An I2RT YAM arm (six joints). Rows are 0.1 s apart.
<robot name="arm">
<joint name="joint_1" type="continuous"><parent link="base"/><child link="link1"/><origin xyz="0.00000 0.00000 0.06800" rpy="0.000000 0.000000 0.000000"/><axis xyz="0 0 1"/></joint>
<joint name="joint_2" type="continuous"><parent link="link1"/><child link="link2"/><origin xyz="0.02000 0.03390 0.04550" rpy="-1.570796 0.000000 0.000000"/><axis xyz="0 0 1"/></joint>
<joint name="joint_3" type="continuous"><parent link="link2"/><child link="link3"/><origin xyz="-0.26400 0.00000 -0.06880" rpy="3.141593 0.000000 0.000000"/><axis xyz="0 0 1"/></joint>
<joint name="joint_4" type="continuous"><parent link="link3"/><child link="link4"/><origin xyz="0.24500 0.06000 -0.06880" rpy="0.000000 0.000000 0.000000"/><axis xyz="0 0 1"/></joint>
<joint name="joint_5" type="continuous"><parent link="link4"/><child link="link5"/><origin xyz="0.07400 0.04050 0.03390" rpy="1.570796 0.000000 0.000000"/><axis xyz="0 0 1"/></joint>
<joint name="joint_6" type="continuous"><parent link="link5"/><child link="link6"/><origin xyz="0.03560 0.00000 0.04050" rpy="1.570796 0.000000 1.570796"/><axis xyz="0 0 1"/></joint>
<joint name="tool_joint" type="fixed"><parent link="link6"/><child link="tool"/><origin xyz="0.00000 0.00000 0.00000" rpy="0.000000 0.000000 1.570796"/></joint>
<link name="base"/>
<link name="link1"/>
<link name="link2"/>
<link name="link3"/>
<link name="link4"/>
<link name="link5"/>
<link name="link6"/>
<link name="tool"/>
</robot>
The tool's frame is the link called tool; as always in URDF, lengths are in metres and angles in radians. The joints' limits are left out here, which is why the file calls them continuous.
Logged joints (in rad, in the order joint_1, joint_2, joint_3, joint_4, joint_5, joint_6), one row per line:
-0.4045 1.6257 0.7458 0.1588 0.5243 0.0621
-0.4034 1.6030 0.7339 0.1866 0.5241 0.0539
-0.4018 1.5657 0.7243 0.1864 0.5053 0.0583
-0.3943 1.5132 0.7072 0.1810 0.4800 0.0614
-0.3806 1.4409 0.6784 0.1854 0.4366 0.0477
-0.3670 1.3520 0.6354 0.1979 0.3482 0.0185
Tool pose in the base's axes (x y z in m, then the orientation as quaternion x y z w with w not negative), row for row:
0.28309 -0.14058 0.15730 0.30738 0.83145 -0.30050 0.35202
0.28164 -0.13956 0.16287 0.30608 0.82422 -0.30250 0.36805
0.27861 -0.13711 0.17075 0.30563 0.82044 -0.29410 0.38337
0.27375 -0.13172 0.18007 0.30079 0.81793 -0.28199 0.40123
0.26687 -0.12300 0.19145 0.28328 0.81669 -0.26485 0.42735
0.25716 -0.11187 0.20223 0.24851 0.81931 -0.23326 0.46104
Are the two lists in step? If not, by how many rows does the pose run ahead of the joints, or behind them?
They are in step.
